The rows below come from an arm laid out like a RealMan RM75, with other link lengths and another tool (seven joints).
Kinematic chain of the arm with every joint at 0, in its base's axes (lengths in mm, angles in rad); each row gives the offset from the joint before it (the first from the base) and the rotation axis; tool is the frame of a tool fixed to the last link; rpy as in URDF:
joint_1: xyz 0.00 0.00 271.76 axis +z
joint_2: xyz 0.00 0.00 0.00 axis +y
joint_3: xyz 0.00 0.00 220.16 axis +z
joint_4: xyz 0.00 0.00 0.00 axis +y
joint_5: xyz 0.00 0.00 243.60 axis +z
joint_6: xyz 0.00 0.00 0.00 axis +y
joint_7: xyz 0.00 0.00 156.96 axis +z
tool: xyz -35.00 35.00 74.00 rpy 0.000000 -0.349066 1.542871
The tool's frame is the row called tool.
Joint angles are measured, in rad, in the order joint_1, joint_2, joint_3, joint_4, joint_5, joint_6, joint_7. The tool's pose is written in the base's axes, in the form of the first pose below.
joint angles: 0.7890 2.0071 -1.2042 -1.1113 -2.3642 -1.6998 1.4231
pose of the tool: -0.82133, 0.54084, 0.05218, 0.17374, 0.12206, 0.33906, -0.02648
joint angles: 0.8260 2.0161 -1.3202 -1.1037 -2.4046 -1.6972 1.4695
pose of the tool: -0.83659, 0.51788, -0.00488, 0.17861, 0.12261, 0.32841, -0.04447
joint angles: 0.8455 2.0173 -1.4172 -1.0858 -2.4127 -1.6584 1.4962
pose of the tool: -0.84657, 0.49740, -0.03372, 0.18648, 0.12555, 0.32464, -0.06007
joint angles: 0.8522 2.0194 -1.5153 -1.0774 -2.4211 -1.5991 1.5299
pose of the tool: -0.85359, 0.47734, -0.05202, 0.20208, 0.13029, 0.32376, -0.07630
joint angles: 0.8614 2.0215 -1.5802 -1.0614 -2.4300 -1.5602 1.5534
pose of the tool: -0.85711, 0.46455, -0.06667, 0.21239, 0.13527, 0.32273, -0.08726
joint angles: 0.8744 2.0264 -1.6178 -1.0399 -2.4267 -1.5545 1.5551
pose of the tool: -0.86143, 0.45649, -0.08246, 0.20678, 0.13820, 0.31668, -0.09399
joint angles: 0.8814 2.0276 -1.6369 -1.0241 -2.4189 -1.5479 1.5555
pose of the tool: -0.86283, 0.45431, -0.08893, 0.20303, 0.13980, 0.31378, -0.09771
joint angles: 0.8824 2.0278 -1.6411 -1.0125 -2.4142 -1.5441 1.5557
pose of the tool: -0.86149, 0.45718, -0.09113, 0.20131, 0.14163, 0.31264, -0.09917
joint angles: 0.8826 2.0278 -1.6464 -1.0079 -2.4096 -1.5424 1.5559
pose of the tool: -0.86136, 0.45792, -0.09261, 0.19948, 0.14231, 0.31139, -0.10022
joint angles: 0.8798 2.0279 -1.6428 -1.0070 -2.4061 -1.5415 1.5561
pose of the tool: -0.86011, 0.46113, -0.09045, 0.19845, 0.14219, 0.31125, -0.10034
